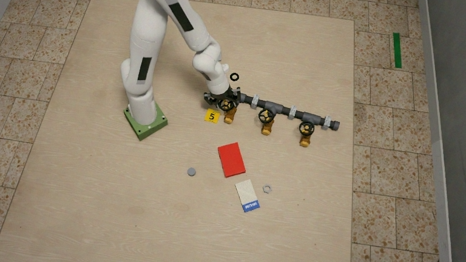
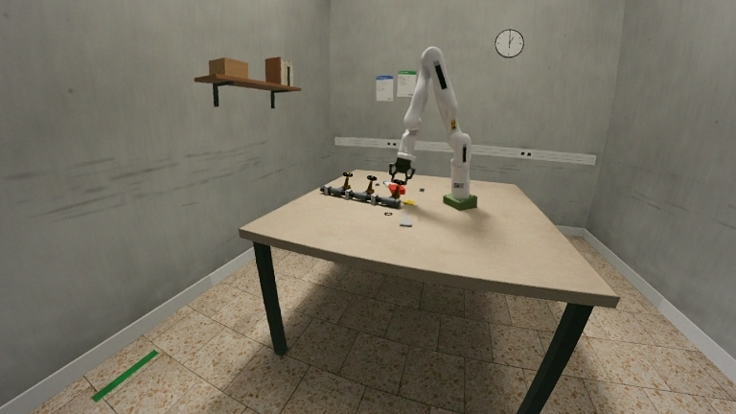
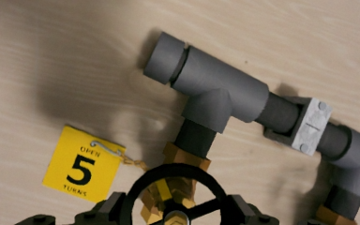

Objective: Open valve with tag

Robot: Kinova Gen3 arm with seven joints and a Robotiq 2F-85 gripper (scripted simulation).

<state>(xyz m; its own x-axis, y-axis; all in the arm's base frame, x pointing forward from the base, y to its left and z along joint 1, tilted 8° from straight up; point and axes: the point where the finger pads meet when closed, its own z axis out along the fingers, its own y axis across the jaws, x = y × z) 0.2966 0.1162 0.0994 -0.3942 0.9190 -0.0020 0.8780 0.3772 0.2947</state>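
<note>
Now: the yellow tag 11 cm below my hand, 6 cm behind it and 1 cm to the right of it. Round my hand: blue card: 29 cm to the right, 19 cm ahead, 10 cm below; red block: 18 cm to the right, 10 cm below, 8 cm ahead; grey disc: 27 cm to the right, 10 cm below, 5 cm behind.
</note>
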